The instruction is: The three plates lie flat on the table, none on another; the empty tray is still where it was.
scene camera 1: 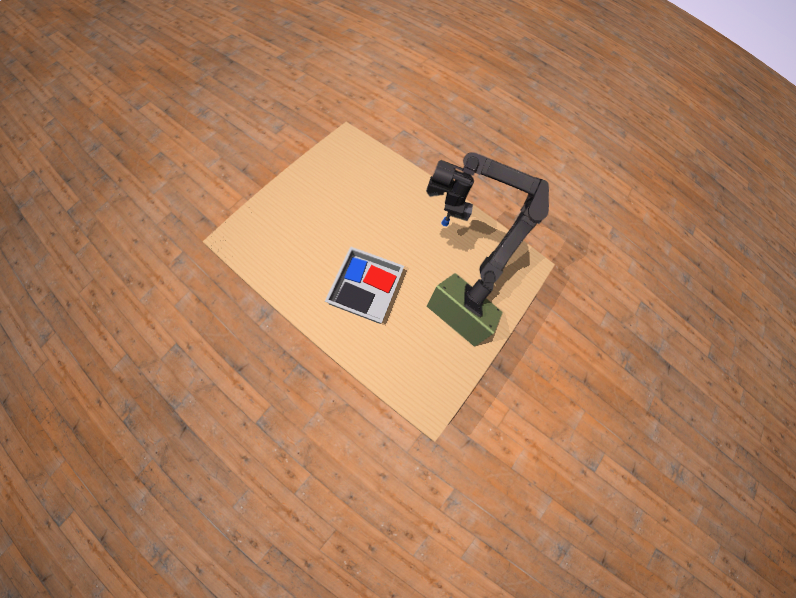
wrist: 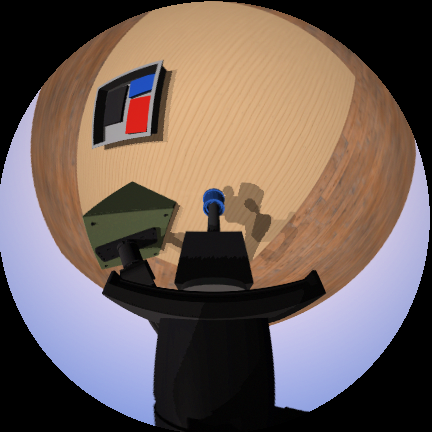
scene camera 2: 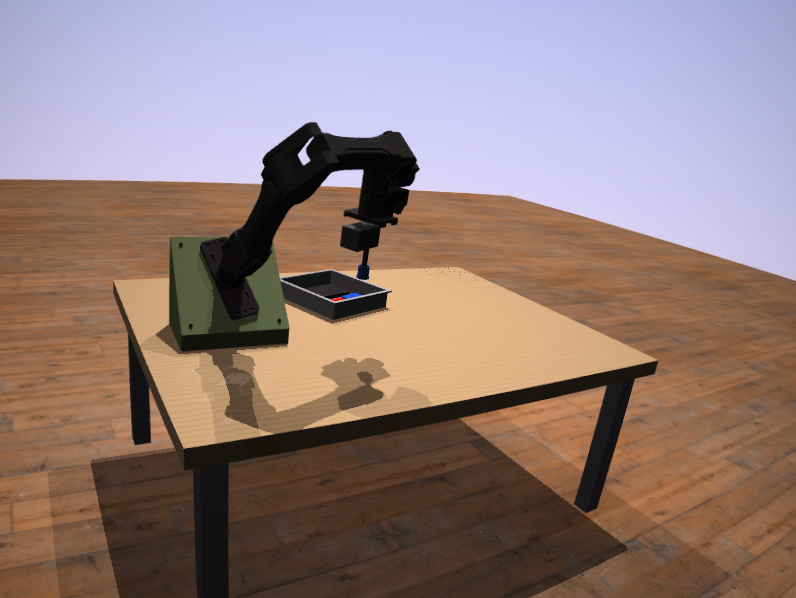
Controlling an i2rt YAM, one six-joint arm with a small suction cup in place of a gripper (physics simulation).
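Seen in the pictures: end effector, tool point: (scene camera 1: 445, 223) (wrist: 213, 197) (scene camera 2: 362, 277); arm's base, origin of the base link: (scene camera 1: 472, 300) (wrist: 126, 243) (scene camera 2: 228, 278).
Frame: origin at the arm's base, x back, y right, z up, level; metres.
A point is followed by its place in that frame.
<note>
The grey tray (scene camera 1: 380, 305) {x -0.285, y -0.153, z -0.131 m} (scene camera 2: 360, 307) {x -0.392, y -0.009, z -0.116 m} (wrist: 116, 131) {x -0.291, y -0.145, z -0.131 m} stands on the table (scene camera 1: 276, 238) {x -0.809, y -0.138, z -0.134 m} (scene camera 2: 489, 334) {x -0.635, y 0.250, z -0.134 m} (wrist: 240, 100) {x -0.432, y 0.194, z -0.134 m} and holds three plates. The blue plate (scene camera 1: 355, 270) {x -0.444, y -0.086, z -0.120 m} (scene camera 2: 351, 296) {x -0.431, y -0.108, z -0.120 m} (wrist: 142, 86) {x -0.434, y -0.076, z -0.120 m}, the red plate (scene camera 1: 379, 278) {x -0.346, y -0.064, z -0.119 m} (scene camera 2: 337, 299) {x -0.375, y -0.096, z -0.120 m} (wrist: 138, 115) {x -0.340, y -0.056, z -0.120 m} and the black plate (scene camera 1: 355, 297) {x -0.381, y -0.180, z -0.121 m} (wrist: 115, 105) {x -0.380, y -0.168, z -0.121 m} lie flat inside it, side by side, none on another. In the scene camera 2 view the tray's wall hides much of them. My suction cup (scene camera 1: 445, 222) (scene camera 2: 363, 272) (wrist: 213, 197) is blue, points down, bears no plate and hangs above the table, away from the tray.
The green wedge-shaped arm base (scene camera 1: 455, 315) {x -0.026, y -0.078, z -0.012 m} (scene camera 2: 186, 270) {x 0.090, y -0.031, z 0.016 m} (wrist: 125, 220) {x -0.094, y 0.016, z 0.001 m} stands on the table near one edge, beside the tray with a gap between them. The arm's shadow falls on the table near the cup. A wooden floor (scene camera 1: 160, 418) (scene camera 2: 546, 244) surrounds the table.
</note>
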